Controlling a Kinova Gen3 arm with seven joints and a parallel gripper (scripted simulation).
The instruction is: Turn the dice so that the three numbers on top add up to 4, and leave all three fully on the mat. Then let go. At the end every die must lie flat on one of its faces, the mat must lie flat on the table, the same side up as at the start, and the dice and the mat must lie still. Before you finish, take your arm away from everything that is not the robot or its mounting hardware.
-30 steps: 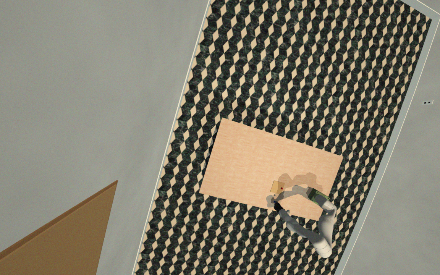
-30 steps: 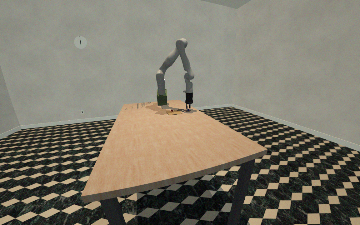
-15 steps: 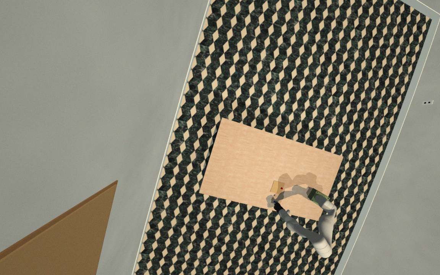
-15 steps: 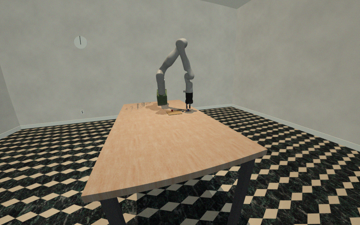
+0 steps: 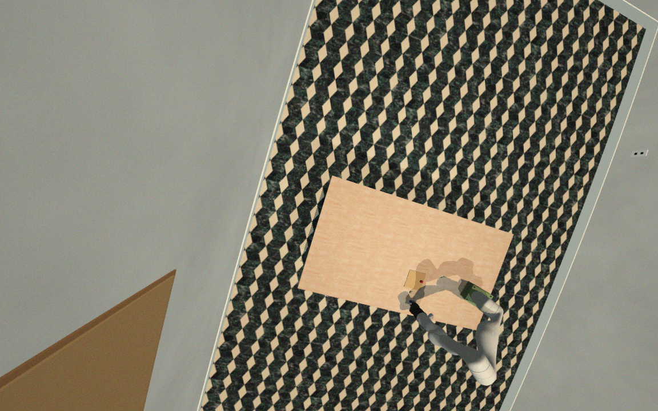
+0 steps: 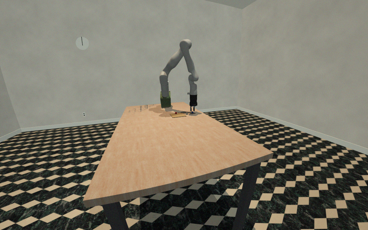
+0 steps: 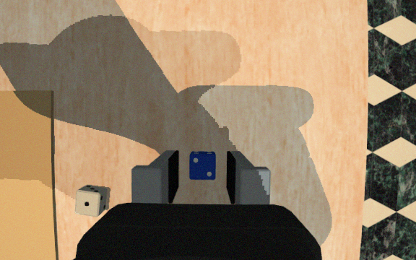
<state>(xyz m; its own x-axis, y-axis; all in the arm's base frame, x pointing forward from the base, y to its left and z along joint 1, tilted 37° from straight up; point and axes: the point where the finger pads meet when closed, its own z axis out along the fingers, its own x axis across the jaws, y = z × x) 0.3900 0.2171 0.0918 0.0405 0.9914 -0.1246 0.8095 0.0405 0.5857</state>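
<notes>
My gripper is now 30 mm above the blue die. From my hand the other things lie so: tan mat: 10 mm ahead, 170 mm to the right, 40 mm below; then red die: 30 mm behind, 180 mm to the right, 30 mm below; then white die: 20 mm ahead, 70 mm to the right, 30 mm below.
</notes>
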